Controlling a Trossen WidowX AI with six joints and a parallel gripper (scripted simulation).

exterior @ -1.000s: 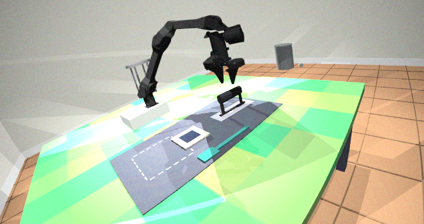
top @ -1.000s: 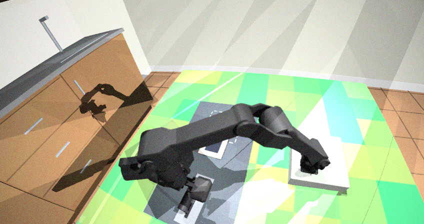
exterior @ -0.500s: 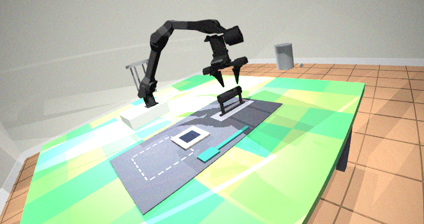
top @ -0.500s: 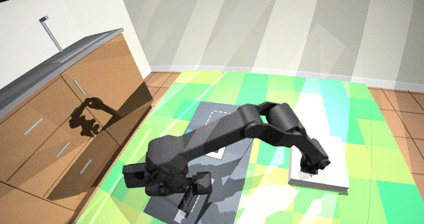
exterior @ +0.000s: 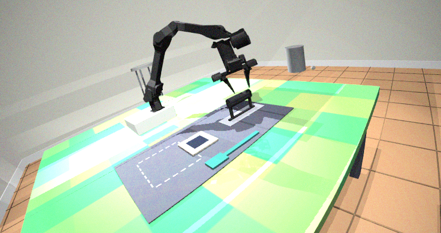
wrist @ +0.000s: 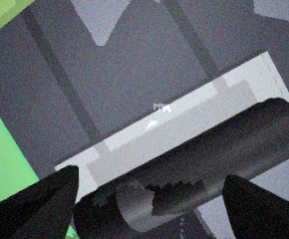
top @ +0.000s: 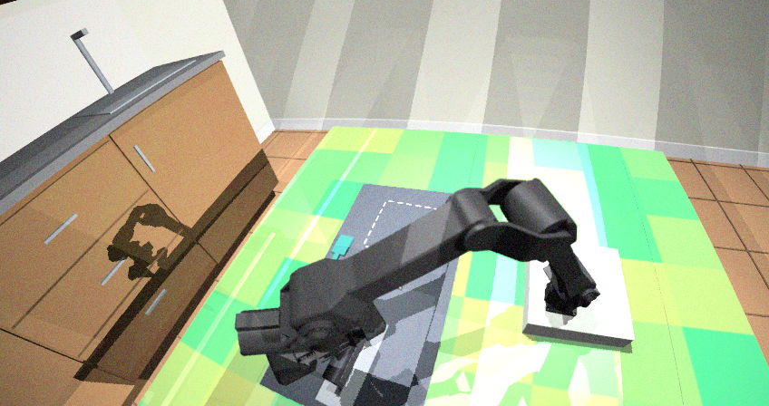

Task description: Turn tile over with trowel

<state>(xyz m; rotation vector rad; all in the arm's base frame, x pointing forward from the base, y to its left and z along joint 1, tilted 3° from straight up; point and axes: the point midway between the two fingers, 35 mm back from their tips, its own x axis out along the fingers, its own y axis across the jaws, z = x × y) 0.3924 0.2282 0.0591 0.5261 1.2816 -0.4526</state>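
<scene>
Now: the dark handled tool 2 cm behind my gripper tip, 3 cm to the right of it and 6 cm below it. Also, from my gripper tip: grey mat 21 cm to the right, 12 cm below; teal flat tool 14 cm ahead, 23 cm to the right, 10 cm below; tile 26 cm to the right, 10 cm below.
</scene>
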